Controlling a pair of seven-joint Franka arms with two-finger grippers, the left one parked.
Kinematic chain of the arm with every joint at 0, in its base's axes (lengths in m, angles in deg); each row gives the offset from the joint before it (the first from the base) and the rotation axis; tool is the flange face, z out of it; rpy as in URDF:
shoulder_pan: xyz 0 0 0.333 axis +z
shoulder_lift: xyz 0 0 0 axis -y
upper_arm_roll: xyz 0 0 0.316 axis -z
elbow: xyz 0.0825 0 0 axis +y
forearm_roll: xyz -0.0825 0 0.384 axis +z
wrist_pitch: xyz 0 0 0 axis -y
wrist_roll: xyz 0.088 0 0 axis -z
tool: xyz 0 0 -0.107 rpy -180 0 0
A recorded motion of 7 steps. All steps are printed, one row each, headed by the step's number.
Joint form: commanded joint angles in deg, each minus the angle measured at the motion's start. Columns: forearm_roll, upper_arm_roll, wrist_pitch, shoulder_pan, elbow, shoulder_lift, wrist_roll.
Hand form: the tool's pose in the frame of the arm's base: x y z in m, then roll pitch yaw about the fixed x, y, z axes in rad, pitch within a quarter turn. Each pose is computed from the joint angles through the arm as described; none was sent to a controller.
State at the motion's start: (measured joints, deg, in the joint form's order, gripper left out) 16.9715 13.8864 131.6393 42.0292 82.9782 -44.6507 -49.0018
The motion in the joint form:
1: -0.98 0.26 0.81 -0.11 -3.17 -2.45 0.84
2: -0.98 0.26 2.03 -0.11 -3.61 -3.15 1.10
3: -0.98 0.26 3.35 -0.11 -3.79 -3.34 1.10
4: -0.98 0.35 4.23 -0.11 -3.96 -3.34 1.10
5: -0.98 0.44 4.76 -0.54 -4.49 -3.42 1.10
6: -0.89 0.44 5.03 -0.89 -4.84 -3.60 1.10
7: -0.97 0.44 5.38 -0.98 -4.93 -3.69 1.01
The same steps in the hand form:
1: 0.6361 0.3863 0.2376 3.0813 -0.1171 1.2400
2: 0.6385 0.3878 0.2343 3.0671 -0.1268 1.2376
3: 0.6408 0.3890 0.2357 3.0495 -0.1417 1.2395
4: 0.6431 0.3893 0.2388 3.0351 -0.1537 1.2405
5: 0.6486 0.3858 0.2431 3.0220 -0.1651 1.2353
6: 0.6522 0.3830 0.2441 3.0170 -0.1711 1.2300
7: 0.6534 0.3823 0.2443 3.0111 -0.1740 1.2318

